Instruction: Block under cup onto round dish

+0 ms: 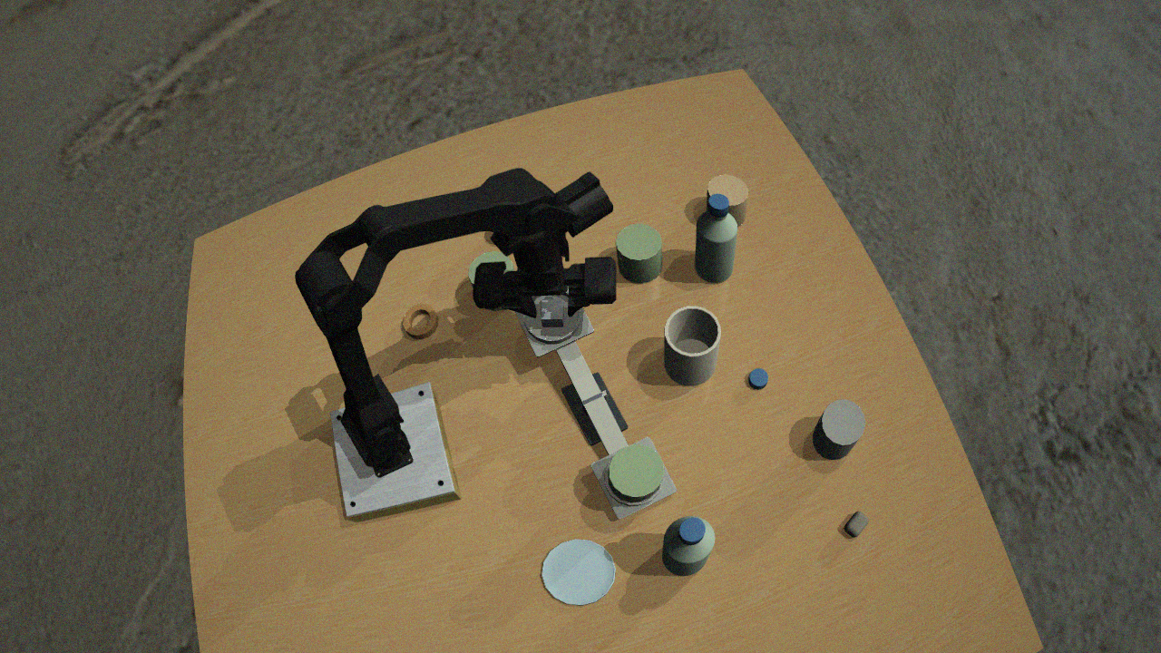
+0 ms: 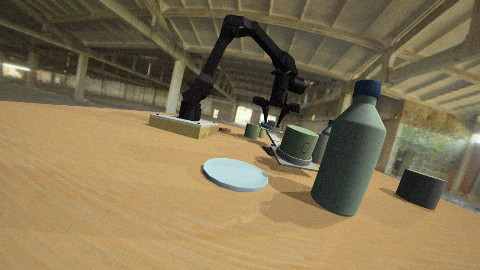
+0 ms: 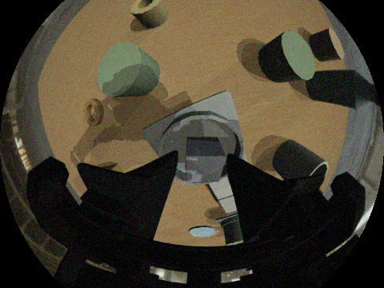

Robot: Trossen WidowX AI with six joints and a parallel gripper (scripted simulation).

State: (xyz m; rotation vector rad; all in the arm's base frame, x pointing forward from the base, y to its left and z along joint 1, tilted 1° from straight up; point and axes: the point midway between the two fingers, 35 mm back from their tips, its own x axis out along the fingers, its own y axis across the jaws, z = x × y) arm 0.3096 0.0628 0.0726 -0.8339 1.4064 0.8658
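The pale blue round dish is 13 cm behind my gripper tip, 34 cm to the right of it and 8 cm below it. Round my gripper tip: blue cap (23 cm ahead, 20 cm to the right, 8 cm below); then grey cylinder (27 cm ahead, 34 cm to the right, 5 cm below).
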